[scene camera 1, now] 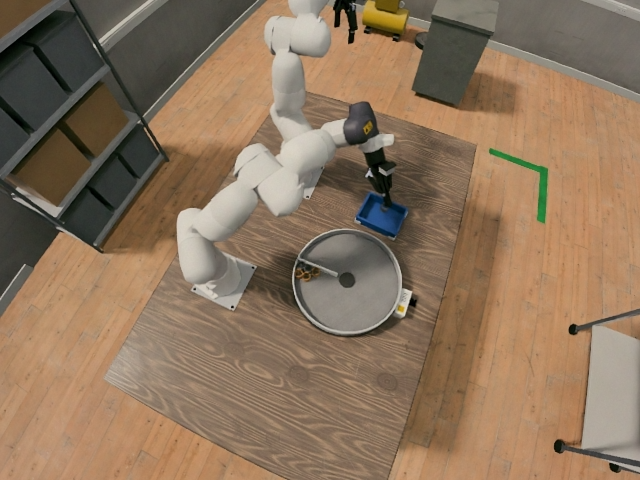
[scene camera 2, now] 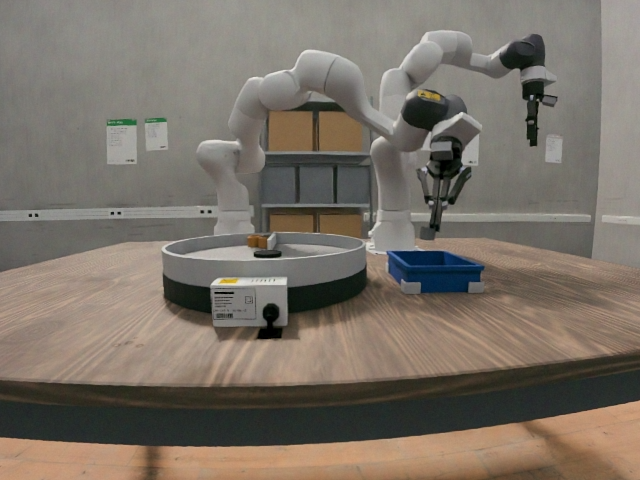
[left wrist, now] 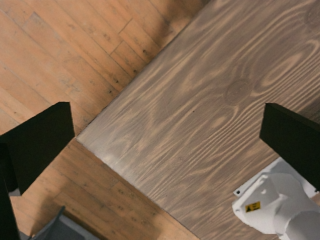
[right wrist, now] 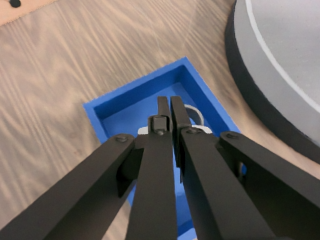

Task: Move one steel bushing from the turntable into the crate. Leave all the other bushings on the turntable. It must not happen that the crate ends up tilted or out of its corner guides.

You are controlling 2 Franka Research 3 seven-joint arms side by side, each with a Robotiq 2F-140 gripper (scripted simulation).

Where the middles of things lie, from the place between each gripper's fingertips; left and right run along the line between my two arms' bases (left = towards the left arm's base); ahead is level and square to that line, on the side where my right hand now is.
Labels:
My right gripper (scene camera 2: 434,228) is now 10 mm to the left of the blue crate (scene camera 2: 433,279) and 110 mm above it. Round my right hand: turntable (scene camera 2: 281,250): 10 mm ahead, 360 mm to the right, 90 mm below.
My left hand (scene camera 2: 532,142) is 560 mm to the left of the blue crate, 500 mm short of it and 390 mm above it. The rest, counted from my left hand: turntable 910 mm to the right, 510 mm ahead, 360 mm below.

